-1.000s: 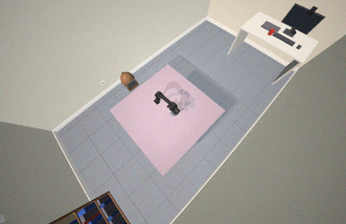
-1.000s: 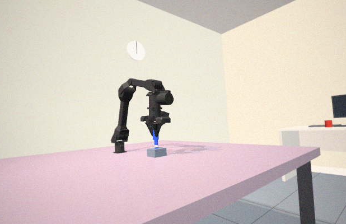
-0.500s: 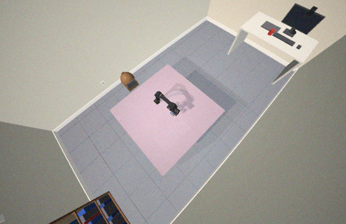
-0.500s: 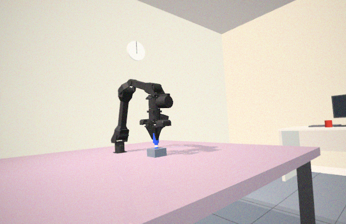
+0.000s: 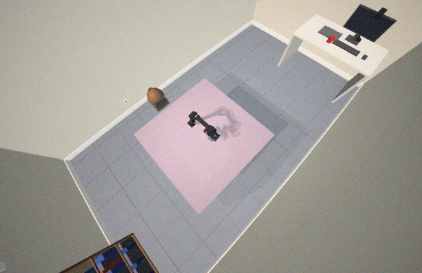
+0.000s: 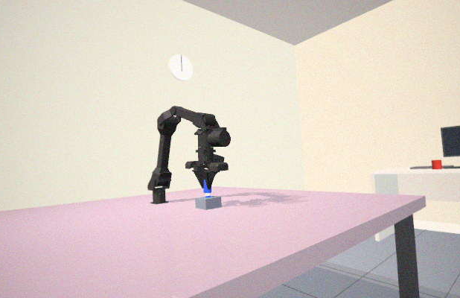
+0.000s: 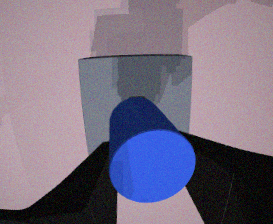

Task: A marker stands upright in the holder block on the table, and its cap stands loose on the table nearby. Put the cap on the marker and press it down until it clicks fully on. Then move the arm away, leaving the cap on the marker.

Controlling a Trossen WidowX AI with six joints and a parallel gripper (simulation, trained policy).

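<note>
The blue cap is 1 cm to the left of my gripper tip and 1 cm above it. From my gripper tip the other things lie so: grey holder block 1 cm to the left, 5 cm below.
</note>
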